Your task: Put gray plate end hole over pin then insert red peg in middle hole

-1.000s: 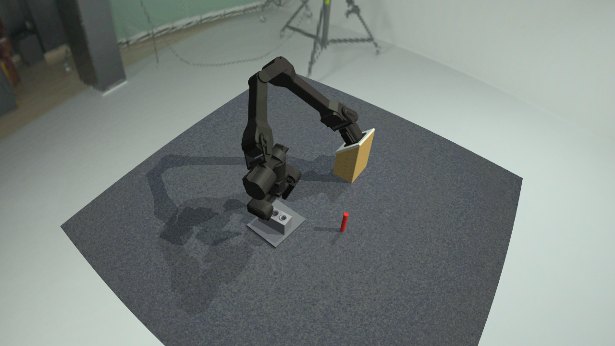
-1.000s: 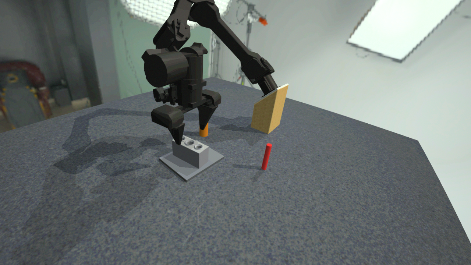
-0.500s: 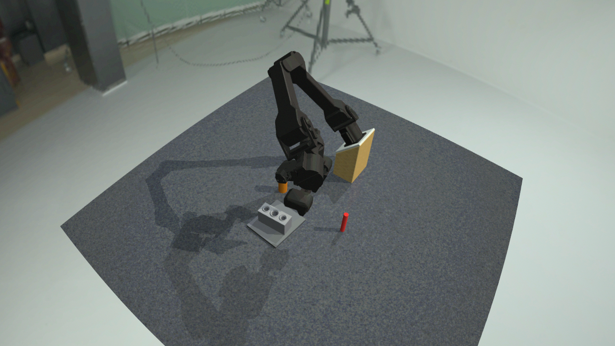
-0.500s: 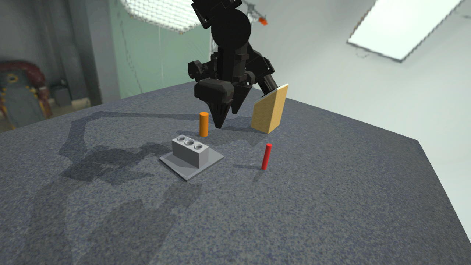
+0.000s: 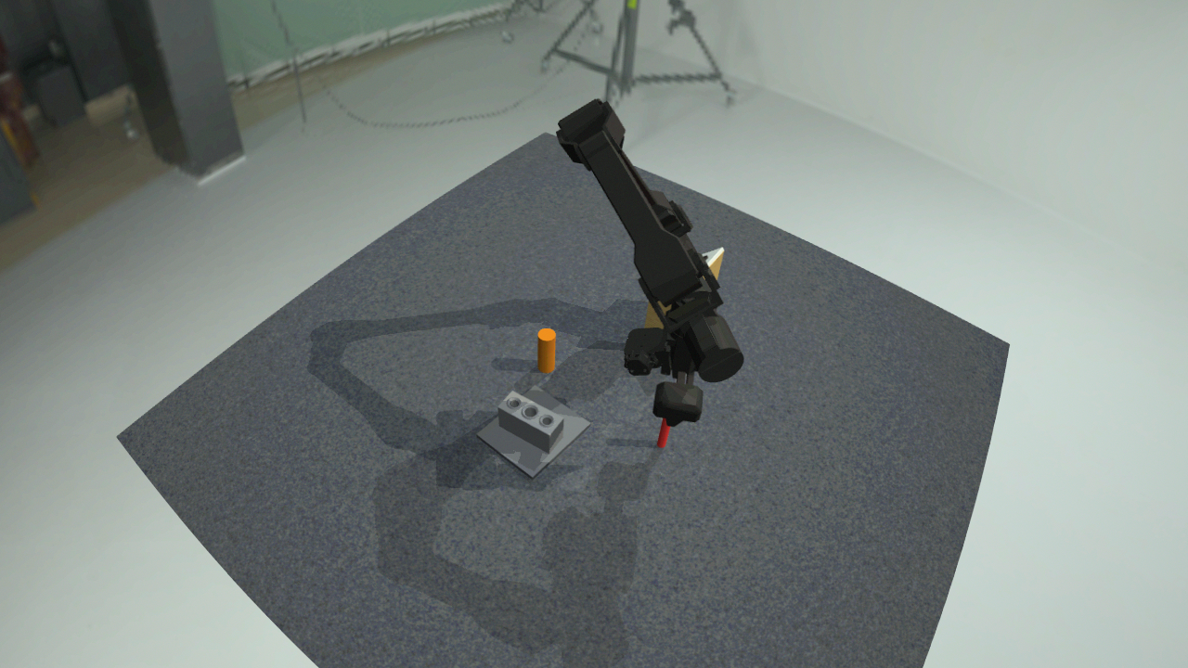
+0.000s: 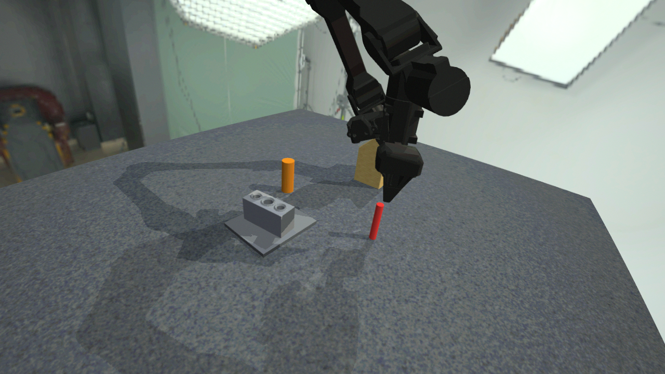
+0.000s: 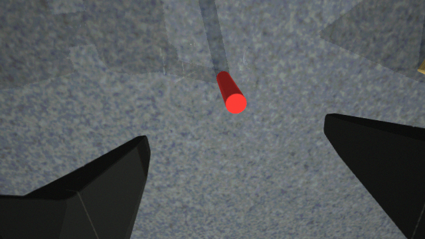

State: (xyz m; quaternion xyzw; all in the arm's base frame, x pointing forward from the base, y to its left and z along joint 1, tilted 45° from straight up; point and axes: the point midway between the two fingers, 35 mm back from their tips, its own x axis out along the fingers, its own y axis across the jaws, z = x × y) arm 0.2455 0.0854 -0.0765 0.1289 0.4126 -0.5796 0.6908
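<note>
My gripper tip is 80 mm above the red peg. From my gripper tip the other things lie so: flat gray base 100 mm ahead, 170 mm to the right, 110 mm below; orange cylinder 30 mm behind, 250 mm to the right, 80 mm below; gray plate 100 mm ahead, 180 mm to the right, 70 mm below.
</note>
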